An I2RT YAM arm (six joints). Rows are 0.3 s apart.
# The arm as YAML. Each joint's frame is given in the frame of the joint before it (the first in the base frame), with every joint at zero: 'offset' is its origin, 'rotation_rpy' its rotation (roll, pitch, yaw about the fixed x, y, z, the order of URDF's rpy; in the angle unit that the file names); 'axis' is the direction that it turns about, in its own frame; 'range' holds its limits. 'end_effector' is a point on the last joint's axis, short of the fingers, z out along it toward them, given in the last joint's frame.
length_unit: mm
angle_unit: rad
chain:
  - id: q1
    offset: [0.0, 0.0, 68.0]
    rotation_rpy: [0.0, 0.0, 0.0]
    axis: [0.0, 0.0, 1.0]
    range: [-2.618, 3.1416]
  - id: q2
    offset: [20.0, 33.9, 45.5]
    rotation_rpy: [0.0, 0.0, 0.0]
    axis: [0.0, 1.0, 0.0]
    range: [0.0, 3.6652]
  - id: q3
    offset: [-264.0, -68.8, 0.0]
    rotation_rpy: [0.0, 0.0, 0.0]
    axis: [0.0, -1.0, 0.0]
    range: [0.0, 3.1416]
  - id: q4
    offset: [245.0, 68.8, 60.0]
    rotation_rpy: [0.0, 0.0, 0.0]
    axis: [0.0, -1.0, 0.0]
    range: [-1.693, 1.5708]
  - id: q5
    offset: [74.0, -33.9, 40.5]
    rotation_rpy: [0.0, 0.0, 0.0]
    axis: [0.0, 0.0, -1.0]
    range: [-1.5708, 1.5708]
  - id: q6
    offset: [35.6, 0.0, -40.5]
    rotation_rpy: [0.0, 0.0, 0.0]
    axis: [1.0, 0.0, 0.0]
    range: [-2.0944, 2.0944]
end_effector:
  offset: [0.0, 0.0, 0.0]
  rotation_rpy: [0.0, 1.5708, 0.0]
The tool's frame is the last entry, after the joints.
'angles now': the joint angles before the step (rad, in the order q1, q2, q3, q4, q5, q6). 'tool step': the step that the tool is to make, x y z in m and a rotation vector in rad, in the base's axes. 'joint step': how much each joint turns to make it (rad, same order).
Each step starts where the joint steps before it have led.
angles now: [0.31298 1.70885 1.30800 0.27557 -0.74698 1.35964]
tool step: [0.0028 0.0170 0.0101 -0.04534 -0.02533 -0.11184]
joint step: [0.04825 0.01607 0.06666 -0.06489 0.16546 -0.03756]
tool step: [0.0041 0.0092 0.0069 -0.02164 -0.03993 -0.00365]
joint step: [0.01891 0.02379 0.05182 -0.01861 0.02701 -0.03711]
